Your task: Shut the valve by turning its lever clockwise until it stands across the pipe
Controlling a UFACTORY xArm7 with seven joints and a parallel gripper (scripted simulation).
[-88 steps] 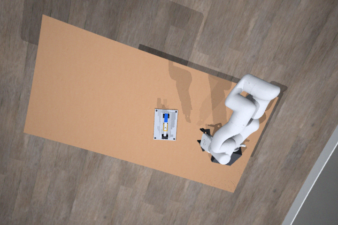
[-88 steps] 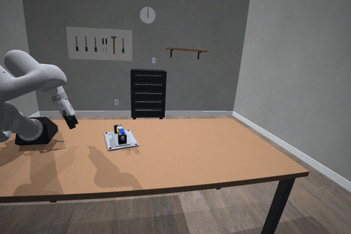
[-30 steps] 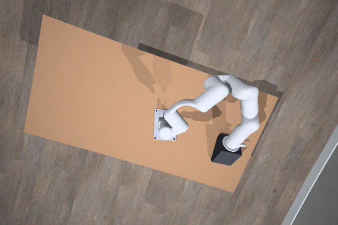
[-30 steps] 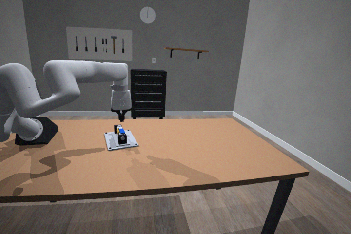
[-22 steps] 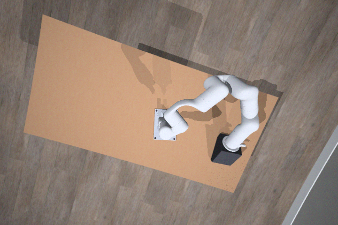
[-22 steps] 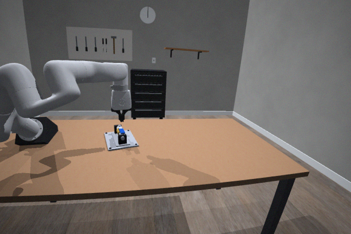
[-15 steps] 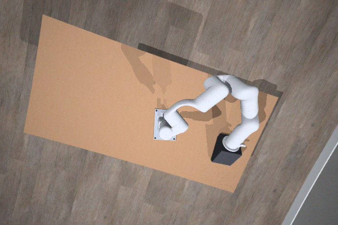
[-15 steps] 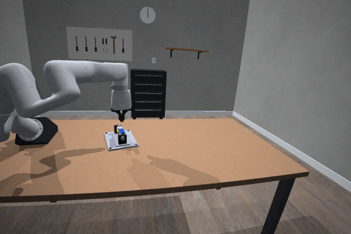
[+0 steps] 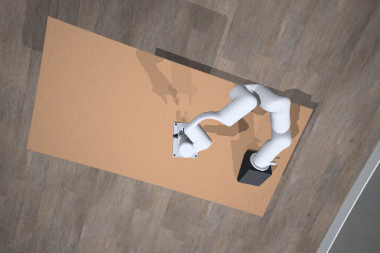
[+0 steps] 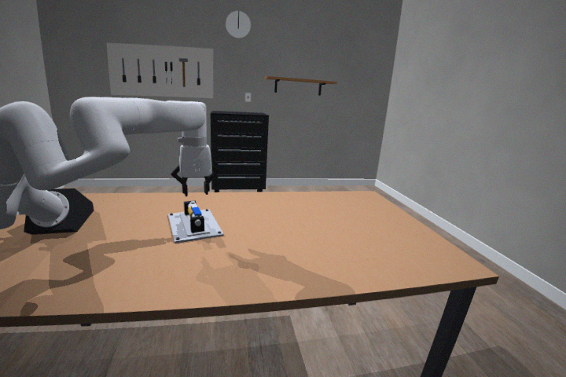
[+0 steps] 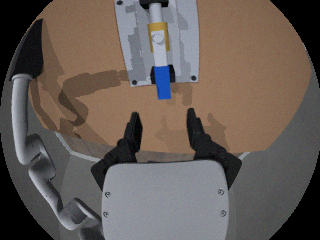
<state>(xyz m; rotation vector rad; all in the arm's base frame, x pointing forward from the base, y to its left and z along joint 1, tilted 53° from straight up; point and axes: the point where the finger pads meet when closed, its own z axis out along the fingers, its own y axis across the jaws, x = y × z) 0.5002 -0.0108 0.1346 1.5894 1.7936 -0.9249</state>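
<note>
The lever is 8 cm below my hand, 5 cm to the left of it and 1 cm behind it.
</note>
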